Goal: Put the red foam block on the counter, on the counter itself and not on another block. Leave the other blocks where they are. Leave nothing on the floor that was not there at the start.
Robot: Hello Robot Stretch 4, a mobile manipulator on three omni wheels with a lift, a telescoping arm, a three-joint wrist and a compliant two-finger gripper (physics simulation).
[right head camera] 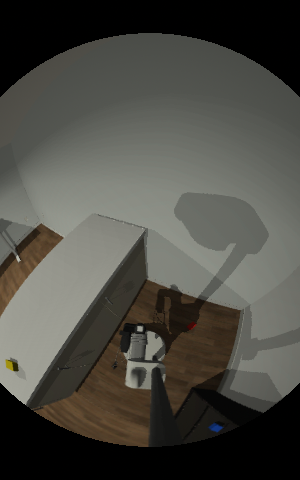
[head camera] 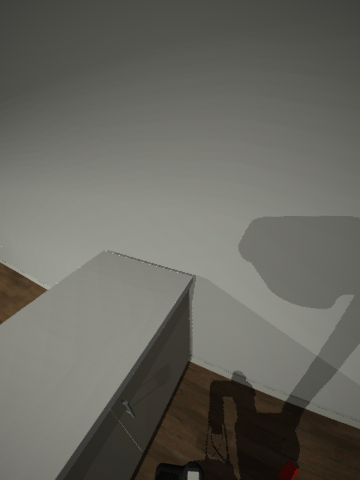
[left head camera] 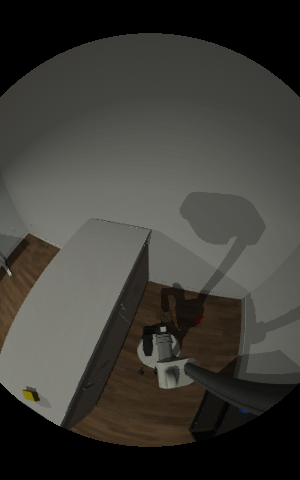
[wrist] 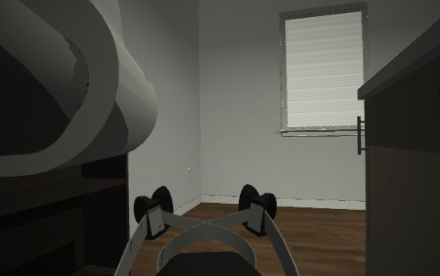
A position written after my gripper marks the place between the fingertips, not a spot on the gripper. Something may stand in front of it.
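My gripper (wrist: 205,201) is here in the wrist view, and so is a window with blinds (wrist: 324,58). I see a counter as well: the head camera shows the counter (head camera: 98,356), the left head camera view shows the counter (left head camera: 68,330), and so does the right head camera view for the counter (right head camera: 67,308). The wrist view shows the counter (wrist: 394,98) too.
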